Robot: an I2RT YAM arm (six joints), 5 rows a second.
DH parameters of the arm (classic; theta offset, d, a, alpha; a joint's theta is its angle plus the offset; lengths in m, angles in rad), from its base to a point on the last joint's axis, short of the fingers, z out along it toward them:
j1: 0 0.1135 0.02 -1.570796
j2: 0 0 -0.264 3.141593
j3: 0.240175 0 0.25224 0
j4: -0.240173 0 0.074 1.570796
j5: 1.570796 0 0 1.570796
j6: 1.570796 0.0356 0 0
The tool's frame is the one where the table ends.
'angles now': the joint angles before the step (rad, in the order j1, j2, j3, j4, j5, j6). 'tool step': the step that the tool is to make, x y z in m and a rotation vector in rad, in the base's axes. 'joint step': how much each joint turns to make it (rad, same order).
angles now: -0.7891 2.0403 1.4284 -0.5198 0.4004 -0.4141
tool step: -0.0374 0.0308 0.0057 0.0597 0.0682 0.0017
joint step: -0.0130 -0.1528 -0.1797 -0.0566 0.0007 -0.0176
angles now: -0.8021 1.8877 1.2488 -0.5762 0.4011 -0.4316
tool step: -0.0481 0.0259 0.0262 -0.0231 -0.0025 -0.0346
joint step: -0.0510 -0.2273 -0.1722 -0.0278 0.0069 -0.0220
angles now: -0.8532 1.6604 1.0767 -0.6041 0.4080 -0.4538
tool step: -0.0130 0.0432 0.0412 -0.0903 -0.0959 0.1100
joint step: 0.0632 -0.2500 -0.0980 -0.0047 -0.0285 -0.0414
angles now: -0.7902 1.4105 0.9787 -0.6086 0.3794 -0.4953
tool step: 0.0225 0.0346 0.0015 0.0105 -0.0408 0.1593
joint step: 0.1437 -0.0401 -0.0297 0.0117 -0.0378 0.0048
